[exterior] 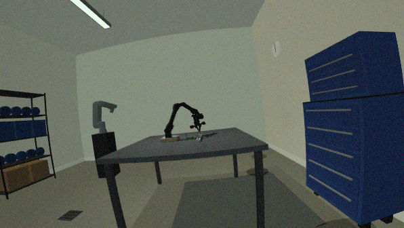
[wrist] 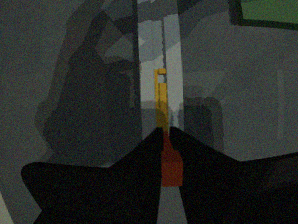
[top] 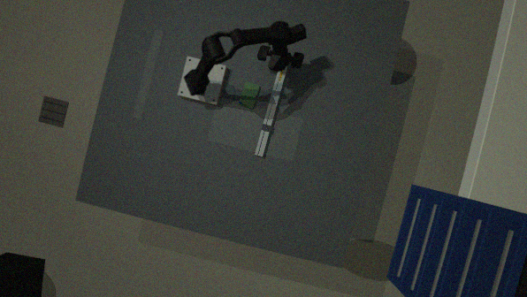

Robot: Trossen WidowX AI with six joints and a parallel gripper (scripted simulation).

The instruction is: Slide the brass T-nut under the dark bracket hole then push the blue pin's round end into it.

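Now: the brass T-nut 2 cm to the right of my gripper tip. From my gripper tip the other things lie so: blue pin 18 cm to the right, 16 cm behind, 2 cm below; then green tray 16 cm to the right, 14 cm behind, 4 cm below.
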